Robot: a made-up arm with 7 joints.
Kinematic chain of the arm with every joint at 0, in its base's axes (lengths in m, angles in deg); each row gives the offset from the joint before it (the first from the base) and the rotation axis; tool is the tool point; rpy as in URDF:
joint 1: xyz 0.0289 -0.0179 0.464 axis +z
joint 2: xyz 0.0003 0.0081 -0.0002 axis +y
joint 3: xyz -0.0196 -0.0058 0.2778 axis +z
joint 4: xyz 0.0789 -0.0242 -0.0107 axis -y
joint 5: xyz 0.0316 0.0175 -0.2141 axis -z
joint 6: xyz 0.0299 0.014 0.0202 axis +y
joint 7: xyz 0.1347 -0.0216 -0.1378 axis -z
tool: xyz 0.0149 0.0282 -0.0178 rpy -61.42 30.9 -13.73
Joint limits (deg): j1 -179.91..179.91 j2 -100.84..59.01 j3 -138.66..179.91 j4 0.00..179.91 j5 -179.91..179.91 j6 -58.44..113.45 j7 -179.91..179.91
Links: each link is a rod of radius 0.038 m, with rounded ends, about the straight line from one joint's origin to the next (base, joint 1, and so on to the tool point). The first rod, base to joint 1, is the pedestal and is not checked.
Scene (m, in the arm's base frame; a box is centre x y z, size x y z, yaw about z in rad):
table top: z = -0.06
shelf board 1: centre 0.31 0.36 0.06 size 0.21 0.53 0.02 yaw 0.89
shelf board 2: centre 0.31 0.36 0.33 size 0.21 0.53 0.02 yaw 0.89
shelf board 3: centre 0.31 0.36 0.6 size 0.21 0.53 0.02 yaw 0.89
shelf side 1: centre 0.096 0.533 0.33 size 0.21 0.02 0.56 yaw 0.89
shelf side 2: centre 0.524 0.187 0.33 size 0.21 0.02 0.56 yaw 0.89
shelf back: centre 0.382 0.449 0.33 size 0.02 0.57 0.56 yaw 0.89
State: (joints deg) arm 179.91 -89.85 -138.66 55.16 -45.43 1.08 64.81
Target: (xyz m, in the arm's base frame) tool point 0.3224 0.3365 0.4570
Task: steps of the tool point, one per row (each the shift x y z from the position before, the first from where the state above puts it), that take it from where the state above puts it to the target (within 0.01 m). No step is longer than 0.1 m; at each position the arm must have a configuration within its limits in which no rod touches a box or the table.
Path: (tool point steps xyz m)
1: -0.0302 -0.0384 -0.0094
2: -0.0369 -0.0454 -0.0005
3: -0.0419 -0.0509 0.0099
4: 0.0247 -0.0099 0.0526
5: 0.0176 -0.0169 0.0666
6: 0.0083 -0.0269 0.0778
7: -0.0043 -0.0384 0.0839
8: 0.0546 0.0496 -0.0271
9: 0.0519 0.0633 0.0022
10: 0.0403 0.0684 0.0249

